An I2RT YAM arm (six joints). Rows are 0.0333 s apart.
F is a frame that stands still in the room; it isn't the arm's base.
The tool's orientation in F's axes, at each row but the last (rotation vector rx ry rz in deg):
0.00, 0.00, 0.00
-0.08, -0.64, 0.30
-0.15, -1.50, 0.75
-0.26, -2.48, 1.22
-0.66, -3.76, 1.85
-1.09, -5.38, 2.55
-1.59, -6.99, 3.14
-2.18, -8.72, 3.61
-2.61, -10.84, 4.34
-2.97, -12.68, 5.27
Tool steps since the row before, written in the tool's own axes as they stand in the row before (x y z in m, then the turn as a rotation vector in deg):
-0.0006, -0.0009, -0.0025, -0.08, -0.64, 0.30
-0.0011, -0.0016, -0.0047, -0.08, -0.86, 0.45
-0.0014, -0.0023, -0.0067, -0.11, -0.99, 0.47
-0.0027, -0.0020, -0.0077, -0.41, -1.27, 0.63
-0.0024, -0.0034, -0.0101, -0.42, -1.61, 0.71
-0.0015, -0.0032, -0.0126, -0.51, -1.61, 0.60
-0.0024, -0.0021, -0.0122, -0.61, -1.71, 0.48
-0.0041, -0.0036, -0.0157, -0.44, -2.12, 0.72
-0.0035, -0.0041, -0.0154, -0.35, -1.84, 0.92
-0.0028, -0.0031, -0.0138, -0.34, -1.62, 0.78
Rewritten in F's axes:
-0.0006, -0.0009, -0.0025, -0.08, -0.64, 0.30
-0.0010, -0.0016, -0.0047, -0.08, -0.86, 0.45
-0.0012, -0.0023, -0.0067, -0.11, -0.99, 0.47
-0.0023, -0.0021, -0.0078, -0.41, -1.28, 0.62
-0.0016, -0.0036, -0.0102, -0.41, -1.62, 0.70
-0.0002, -0.0035, -0.0126, -0.49, -1.62, 0.58
-0.0008, -0.0025, -0.0123, -0.57, -1.73, 0.46
-0.0014, -0.0044, -0.0160, -0.42, -2.12, 0.74
-0.0002, -0.0049, -0.0155, -0.39, -1.83, 0.93
0.0006, -0.0039, -0.0139, -0.36, -1.61, 0.79

